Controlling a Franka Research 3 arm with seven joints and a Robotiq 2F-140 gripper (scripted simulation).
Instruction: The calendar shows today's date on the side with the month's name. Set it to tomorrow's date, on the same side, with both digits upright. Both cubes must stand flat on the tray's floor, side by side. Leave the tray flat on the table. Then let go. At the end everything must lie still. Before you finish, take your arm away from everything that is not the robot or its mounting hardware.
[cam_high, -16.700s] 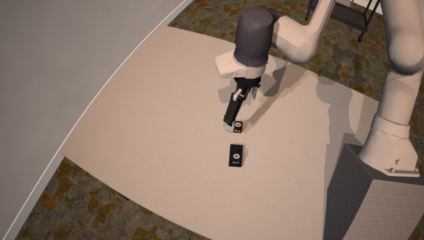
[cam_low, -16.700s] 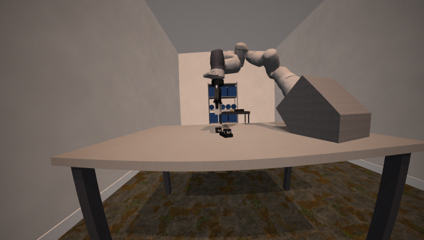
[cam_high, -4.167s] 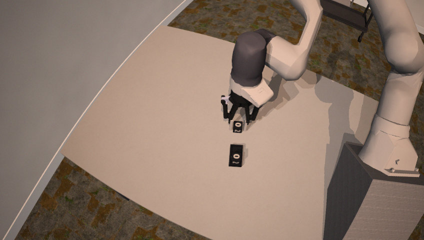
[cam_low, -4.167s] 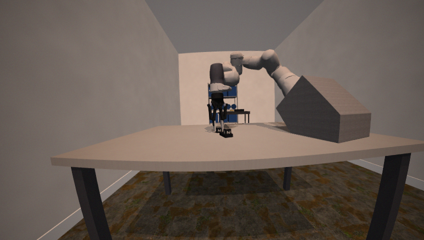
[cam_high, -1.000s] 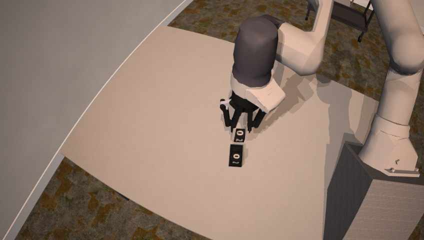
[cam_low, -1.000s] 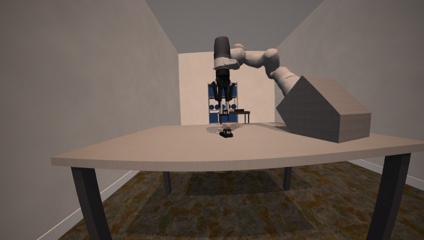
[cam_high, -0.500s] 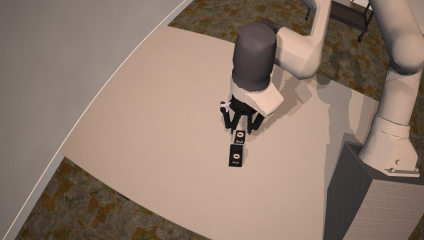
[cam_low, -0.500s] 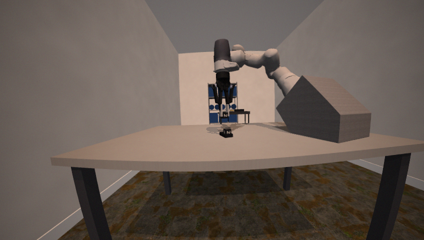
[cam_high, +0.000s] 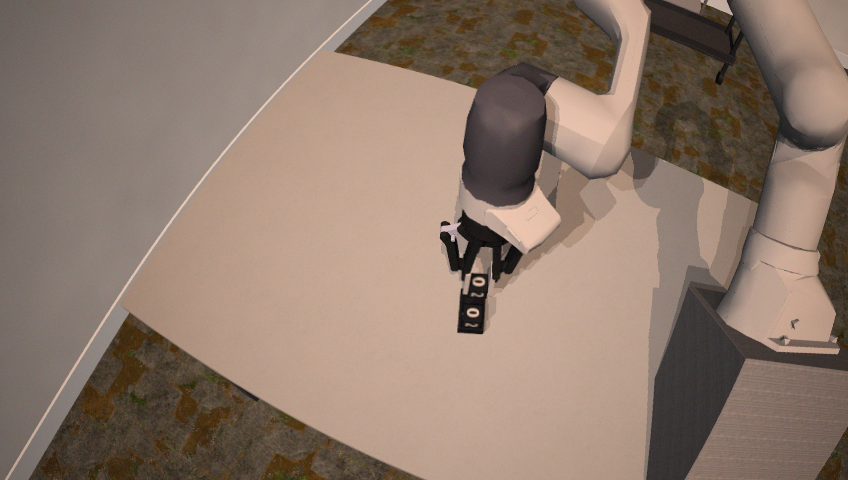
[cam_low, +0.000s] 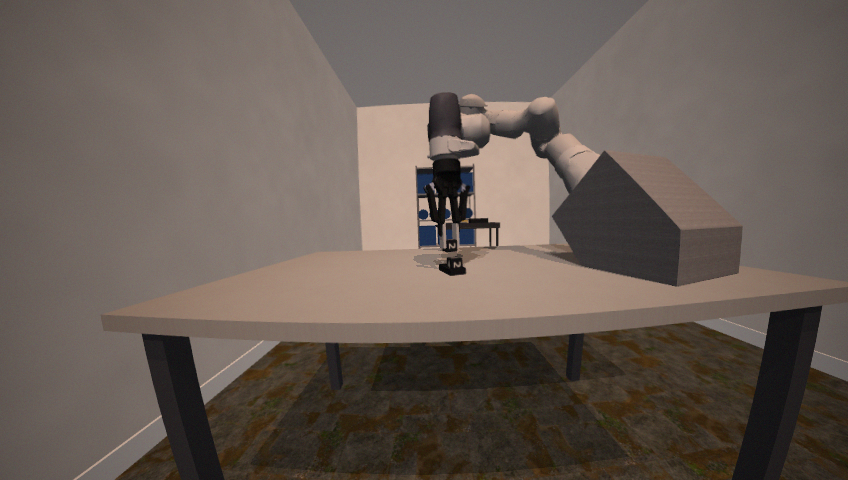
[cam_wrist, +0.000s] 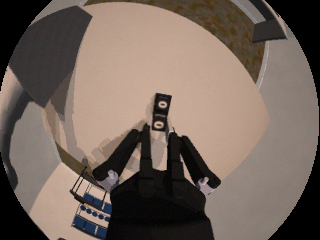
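Right now the tray is 2 cm to the left of my hand and 9 cm below it.
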